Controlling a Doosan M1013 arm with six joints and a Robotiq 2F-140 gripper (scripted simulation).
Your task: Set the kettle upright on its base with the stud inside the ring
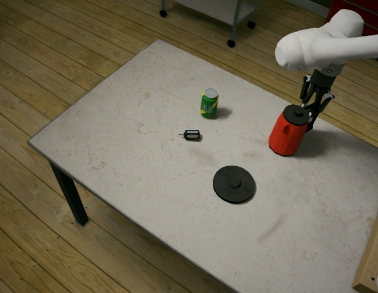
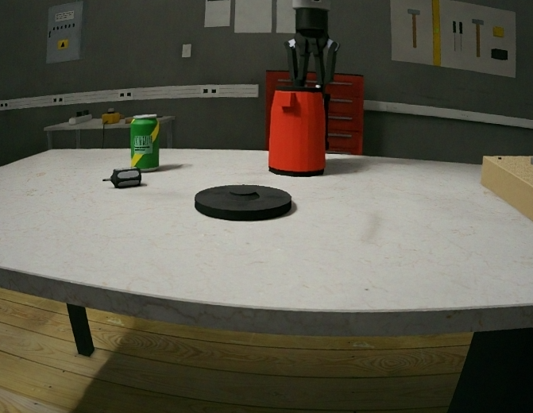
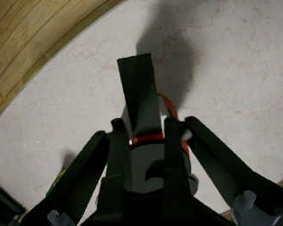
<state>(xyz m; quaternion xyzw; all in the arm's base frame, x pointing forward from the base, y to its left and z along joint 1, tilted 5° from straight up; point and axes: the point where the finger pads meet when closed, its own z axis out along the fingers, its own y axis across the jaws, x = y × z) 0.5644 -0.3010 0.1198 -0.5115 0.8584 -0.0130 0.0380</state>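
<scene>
Right now the red kettle is 6 cm below my hand, 3 cm to the left of it and 2 cm ahead of it. Round my hand: black round base (33 cm to the left, 14 cm below, 13 cm ahead); black tool (37 cm ahead, 22 cm to the left, 14 cm below).
</scene>
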